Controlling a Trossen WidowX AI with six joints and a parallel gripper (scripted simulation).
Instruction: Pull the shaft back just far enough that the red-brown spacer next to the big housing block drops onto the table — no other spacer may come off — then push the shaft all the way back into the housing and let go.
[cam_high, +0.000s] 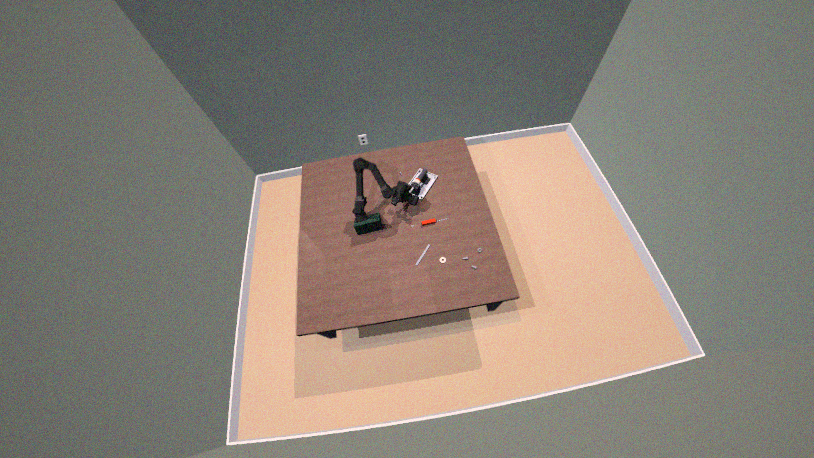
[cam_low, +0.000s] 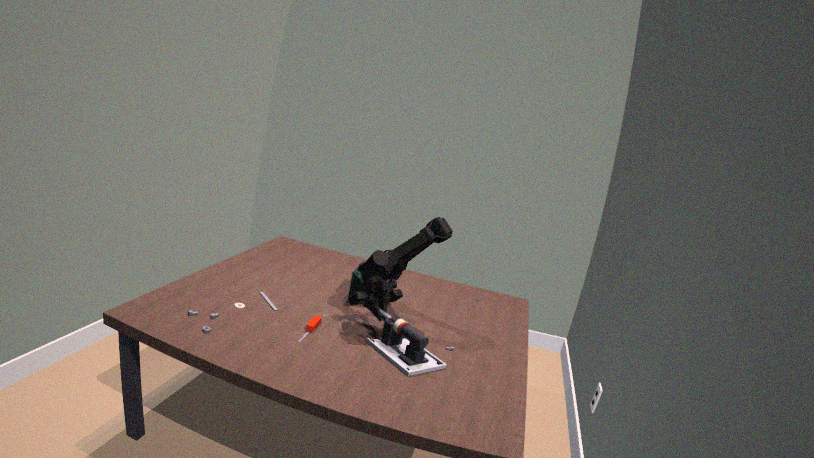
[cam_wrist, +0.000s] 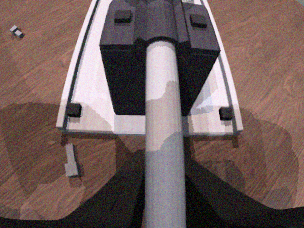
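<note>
The shaft is 4 cm ahead of my gripper tip, 5 cm to the left of it and 2 cm above it. Round my gripper tip: red-brown spacer (8 cm ahead, 8 cm to the left, 2 cm above); then orange-handled screwdriver (12 cm ahead, 21 cm to the right, 5 cm below).
</note>
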